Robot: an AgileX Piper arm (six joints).
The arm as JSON. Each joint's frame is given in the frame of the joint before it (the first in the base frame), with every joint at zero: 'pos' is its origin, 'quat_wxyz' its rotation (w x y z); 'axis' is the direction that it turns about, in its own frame. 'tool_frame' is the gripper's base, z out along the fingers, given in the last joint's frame.
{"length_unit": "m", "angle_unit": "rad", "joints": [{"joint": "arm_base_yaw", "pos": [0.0, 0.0, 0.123], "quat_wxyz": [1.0, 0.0, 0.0, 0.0], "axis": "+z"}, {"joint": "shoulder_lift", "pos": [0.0, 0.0, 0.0], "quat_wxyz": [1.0, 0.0, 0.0, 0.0], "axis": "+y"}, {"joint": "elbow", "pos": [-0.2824, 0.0, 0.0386], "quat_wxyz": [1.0, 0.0, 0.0, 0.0], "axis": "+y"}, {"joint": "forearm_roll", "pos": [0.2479, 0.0, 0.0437], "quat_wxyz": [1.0, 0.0, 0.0, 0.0], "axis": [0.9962, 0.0, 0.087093]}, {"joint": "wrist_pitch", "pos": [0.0, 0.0, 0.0], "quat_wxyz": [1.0, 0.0, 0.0, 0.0], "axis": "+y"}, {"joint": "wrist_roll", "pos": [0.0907, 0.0, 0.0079], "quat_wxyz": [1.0, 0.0, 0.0, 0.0], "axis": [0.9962, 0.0, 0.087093]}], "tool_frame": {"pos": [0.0, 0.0, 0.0], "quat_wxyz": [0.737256, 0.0, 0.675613, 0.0]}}
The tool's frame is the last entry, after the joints.
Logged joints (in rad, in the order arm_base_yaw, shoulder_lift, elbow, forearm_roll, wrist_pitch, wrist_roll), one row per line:
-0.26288, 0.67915, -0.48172, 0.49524, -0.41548, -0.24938
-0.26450, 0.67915, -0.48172, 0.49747, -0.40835, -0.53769
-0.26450, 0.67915, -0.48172, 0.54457, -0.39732, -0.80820
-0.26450, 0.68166, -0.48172, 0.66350, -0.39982, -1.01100
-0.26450, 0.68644, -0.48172, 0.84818, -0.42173, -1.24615
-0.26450, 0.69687, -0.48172, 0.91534, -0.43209, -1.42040
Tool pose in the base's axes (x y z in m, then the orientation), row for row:
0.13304, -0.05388, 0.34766, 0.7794, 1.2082, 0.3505
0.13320, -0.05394, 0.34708, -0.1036, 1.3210, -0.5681
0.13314, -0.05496, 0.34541, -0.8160, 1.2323, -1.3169
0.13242, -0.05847, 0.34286, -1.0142, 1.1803, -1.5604
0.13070, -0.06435, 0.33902, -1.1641, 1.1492, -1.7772
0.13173, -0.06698, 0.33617, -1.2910, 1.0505, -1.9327
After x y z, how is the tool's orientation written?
As angles about the fixed x, y, z axes (roll, pitch, yaw), in radians.
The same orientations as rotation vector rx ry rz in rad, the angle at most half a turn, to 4 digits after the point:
0.4661, 1.2325, -0.1719
0.2877, 1.3025, -0.4139
0.1506, 1.3587, -0.6093
0.1231, 1.3990, -0.7084
0.1383, 1.4502, -0.8008
0.0770, 1.4955, -0.9057

